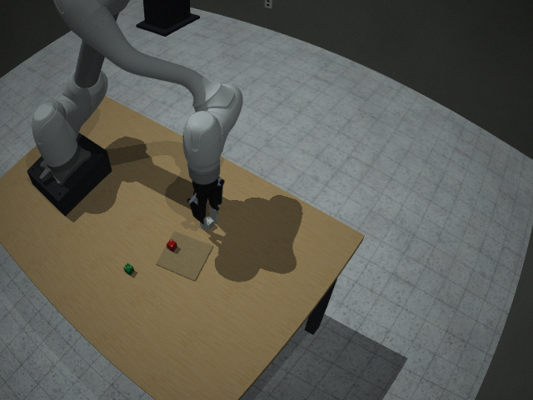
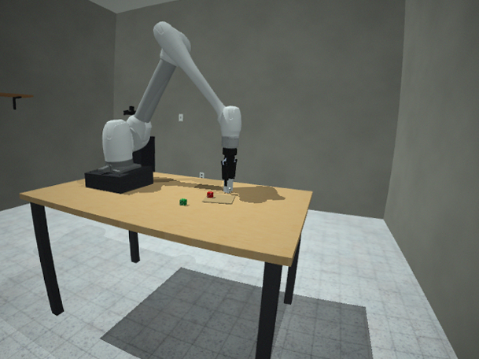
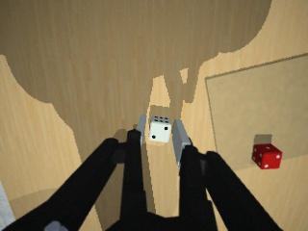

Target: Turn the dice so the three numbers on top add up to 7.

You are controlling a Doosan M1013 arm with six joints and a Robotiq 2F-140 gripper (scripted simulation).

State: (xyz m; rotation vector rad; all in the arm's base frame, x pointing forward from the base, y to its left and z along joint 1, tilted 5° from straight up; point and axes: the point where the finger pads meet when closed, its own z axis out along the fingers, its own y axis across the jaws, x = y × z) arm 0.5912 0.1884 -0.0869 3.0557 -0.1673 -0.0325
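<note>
My hand is 3 cm above the white die. Also, from my hand: red die: 3 cm behind, 14 cm to the right, 2 cm below; tan mat: 1 cm ahead, 14 cm to the right, 4 cm below; green die: 8 cm behind, 31 cm to the right, 3 cm below.
</note>
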